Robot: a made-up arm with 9 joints. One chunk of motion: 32 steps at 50 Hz.
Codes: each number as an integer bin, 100 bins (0 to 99) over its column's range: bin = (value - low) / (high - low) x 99, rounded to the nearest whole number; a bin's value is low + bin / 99 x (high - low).
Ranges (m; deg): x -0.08..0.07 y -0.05..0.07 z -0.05..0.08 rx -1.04..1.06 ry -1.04..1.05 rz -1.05..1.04
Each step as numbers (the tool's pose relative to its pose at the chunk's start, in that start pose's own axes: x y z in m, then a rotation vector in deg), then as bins.
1 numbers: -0.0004 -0.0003 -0.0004 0.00 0.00 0.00
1 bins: 53 41 38 49 49 50
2 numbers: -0.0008 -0.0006 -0.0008 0.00 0.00 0.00
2 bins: 52 41 37 49 49 50
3 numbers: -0.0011 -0.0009 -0.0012 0.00 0.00 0.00
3 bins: 52 41 37 49 49 50
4 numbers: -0.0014 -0.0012 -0.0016 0.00 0.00 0.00
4 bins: 52 40 37 49 49 50
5 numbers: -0.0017 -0.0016 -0.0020 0.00 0.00 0.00
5 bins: 52 40 37 49 49 50
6 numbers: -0.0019 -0.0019 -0.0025 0.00 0.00 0.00
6 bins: 52 40 36 49 49 50
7 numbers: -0.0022 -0.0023 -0.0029 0.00 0.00 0.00
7 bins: 51 39 36 49 49 50
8 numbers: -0.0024 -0.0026 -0.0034 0.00 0.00 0.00
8 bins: 51 39 35 49 49 50
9 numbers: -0.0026 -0.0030 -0.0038 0.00 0.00 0.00
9 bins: 51 39 35 49 49 50
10 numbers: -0.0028 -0.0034 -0.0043 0.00 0.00 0.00
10 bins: 51 38 35 49 49 50
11 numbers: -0.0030 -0.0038 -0.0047 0.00 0.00 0.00
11 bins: 51 38 34 49 49 50
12 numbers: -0.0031 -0.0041 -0.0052 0.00 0.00 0.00
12 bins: 51 38 34 49 49 50
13 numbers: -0.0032 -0.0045 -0.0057 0.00 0.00 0.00
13 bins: 51 38 34 49 49 50
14 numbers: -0.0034 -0.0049 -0.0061 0.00 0.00 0.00
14 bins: 51 37 33 49 49 50
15 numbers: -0.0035 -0.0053 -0.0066 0.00 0.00 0.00
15 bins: 50 37 33 49 49 50
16 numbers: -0.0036 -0.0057 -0.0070 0.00 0.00 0.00
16 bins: 50 37 33 49 49 50
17 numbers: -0.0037 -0.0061 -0.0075 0.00 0.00 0.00
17 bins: 50 36 32 49 49 50
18 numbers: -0.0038 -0.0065 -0.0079 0.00 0.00 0.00
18 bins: 50 36 32 49 49 50
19 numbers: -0.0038 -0.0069 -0.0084 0.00 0.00 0.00
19 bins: 50 36 32 49 49 50
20 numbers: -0.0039 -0.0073 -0.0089 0.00 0.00 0.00
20 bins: 50 35 31 49 49 50
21 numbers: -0.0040 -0.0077 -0.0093 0.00 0.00 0.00
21 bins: 50 35 31 49 49 50
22 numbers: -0.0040 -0.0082 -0.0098 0.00 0.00 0.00
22 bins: 50 34 31 49 49 50
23 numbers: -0.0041 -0.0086 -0.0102 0.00 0.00 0.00
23 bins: 50 34 30 49 49 50
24 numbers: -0.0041 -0.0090 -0.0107 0.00 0.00 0.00
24 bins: 50 34 30 49 49 50
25 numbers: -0.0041 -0.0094 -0.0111 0.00 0.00 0.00
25 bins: 50 33 30 49 49 50
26 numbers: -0.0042 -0.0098 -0.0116 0.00 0.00 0.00
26 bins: 50 33 29 49 49 50
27 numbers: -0.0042 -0.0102 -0.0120 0.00 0.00 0.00
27 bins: 50 33 29 49 49 50
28 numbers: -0.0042 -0.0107 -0.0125 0.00 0.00 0.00
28 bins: 50 32 29 49 49 50
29 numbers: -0.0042 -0.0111 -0.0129 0.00 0.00 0.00
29 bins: 50 32 28 49 49 50
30 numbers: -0.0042 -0.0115 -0.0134 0.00 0.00 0.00
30 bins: 50 32 28 49 49 50
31 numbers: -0.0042 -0.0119 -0.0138 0.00 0.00 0.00
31 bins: 50 31 28 49 49 50
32 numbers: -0.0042 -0.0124 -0.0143 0.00 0.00 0.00
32 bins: 50 31 27 49 49 50
